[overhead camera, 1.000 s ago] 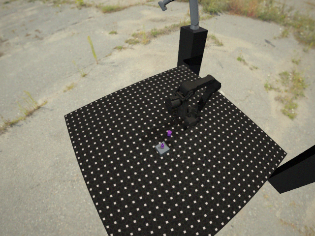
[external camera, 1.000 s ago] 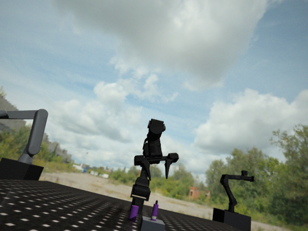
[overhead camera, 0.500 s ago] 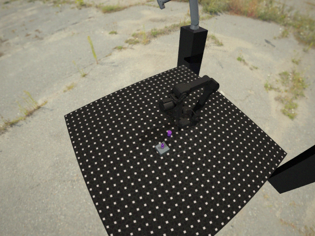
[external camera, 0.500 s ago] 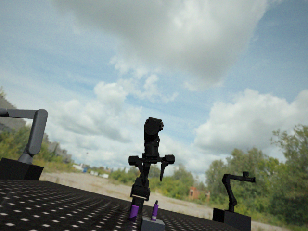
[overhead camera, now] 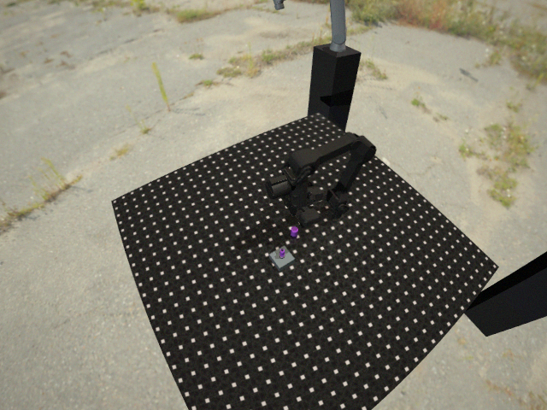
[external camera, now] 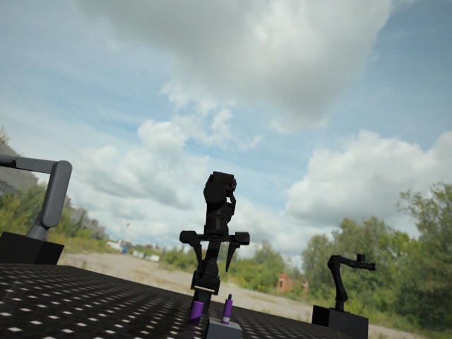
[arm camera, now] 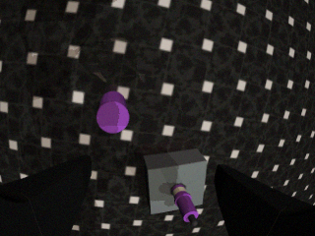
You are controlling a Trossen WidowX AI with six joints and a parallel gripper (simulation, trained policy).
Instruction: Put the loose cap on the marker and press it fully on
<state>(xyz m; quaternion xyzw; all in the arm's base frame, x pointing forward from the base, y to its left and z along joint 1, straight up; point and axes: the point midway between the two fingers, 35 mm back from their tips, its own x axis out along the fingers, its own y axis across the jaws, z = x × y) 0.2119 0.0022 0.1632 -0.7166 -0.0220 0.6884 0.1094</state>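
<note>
The purple cap is 10 cm below my gripper tip and 2 cm to the right of it. Round my gripper tip: grey holder block (11 cm below, 10 cm ahead, 4 cm to the left).
</note>
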